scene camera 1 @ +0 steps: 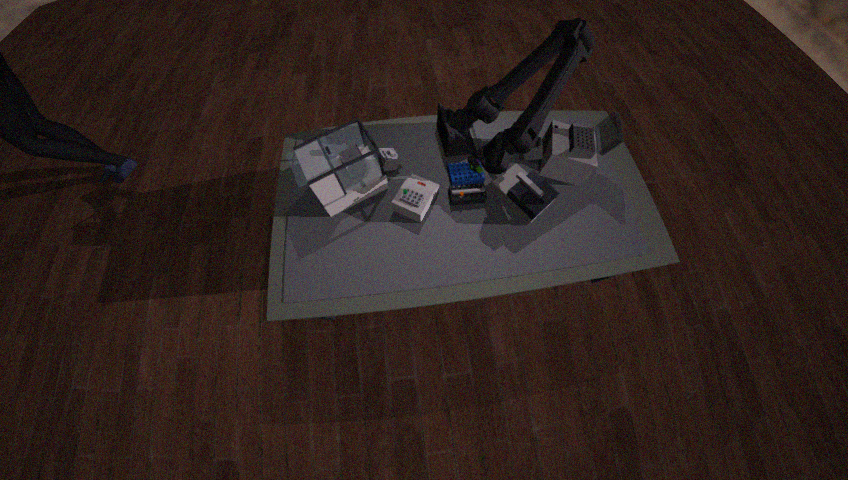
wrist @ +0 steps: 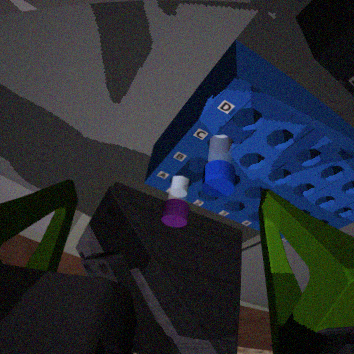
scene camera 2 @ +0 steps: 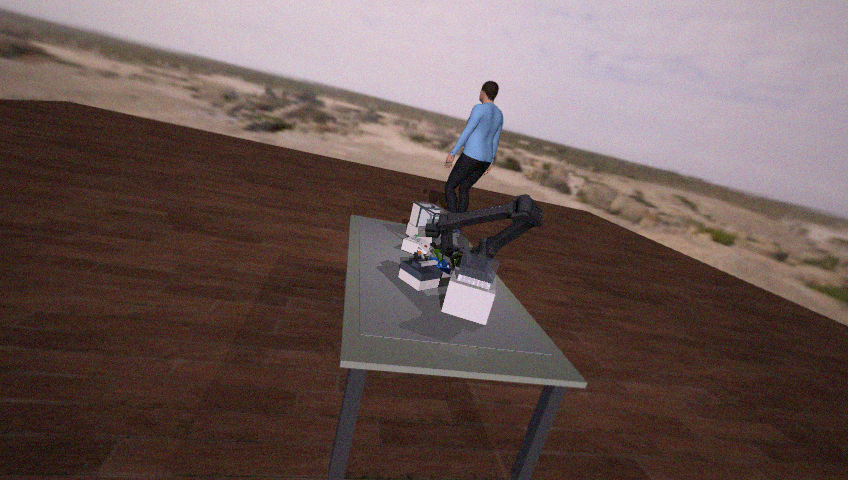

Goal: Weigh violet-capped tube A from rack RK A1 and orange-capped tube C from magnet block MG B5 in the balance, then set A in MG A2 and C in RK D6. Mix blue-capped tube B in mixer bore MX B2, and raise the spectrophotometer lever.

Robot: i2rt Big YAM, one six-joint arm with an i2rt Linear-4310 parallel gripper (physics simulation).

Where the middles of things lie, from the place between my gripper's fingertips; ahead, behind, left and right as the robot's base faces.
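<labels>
There's the glass-box balance (scene camera 1: 343,166), and my hand is 70 mm short of it, 500 mm to the left of it and 70 mm below it.
</labels>
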